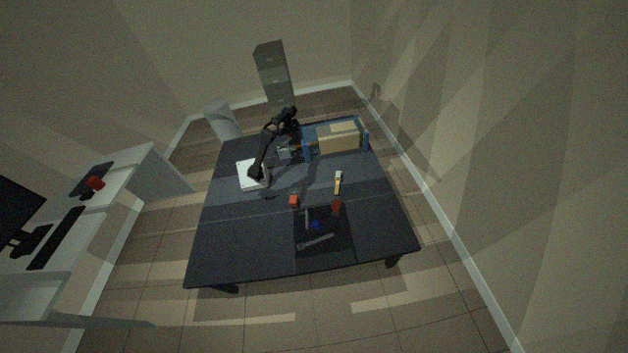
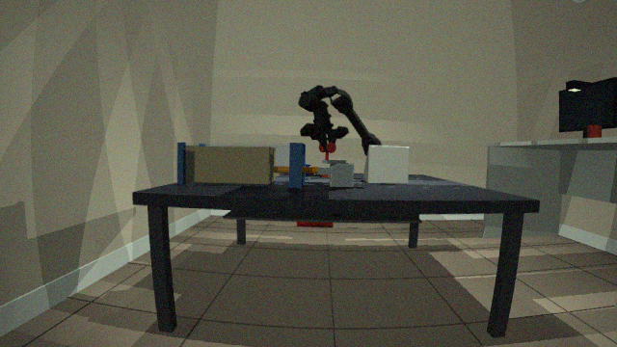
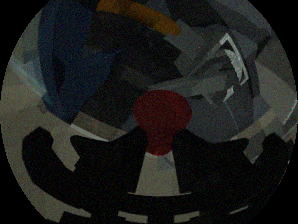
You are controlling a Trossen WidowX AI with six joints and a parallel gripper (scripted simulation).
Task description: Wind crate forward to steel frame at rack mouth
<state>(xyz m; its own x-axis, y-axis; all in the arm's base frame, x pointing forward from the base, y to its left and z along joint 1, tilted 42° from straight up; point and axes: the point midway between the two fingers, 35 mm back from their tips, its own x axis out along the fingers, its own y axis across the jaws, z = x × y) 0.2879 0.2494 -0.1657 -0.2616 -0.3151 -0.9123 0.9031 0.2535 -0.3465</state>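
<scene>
My gripper tip is 4 cm to the left of the crank arm, 3 cm above it and 2 cm past it. Round my gripper tip: grey winch 10 cm below, 9 cm to the right, 8 cm behind; then red knob 1 cm to the right, 1 cm ahead; then blue frame 11 cm to the right, 9 cm ahead, 3 cm below.
</scene>
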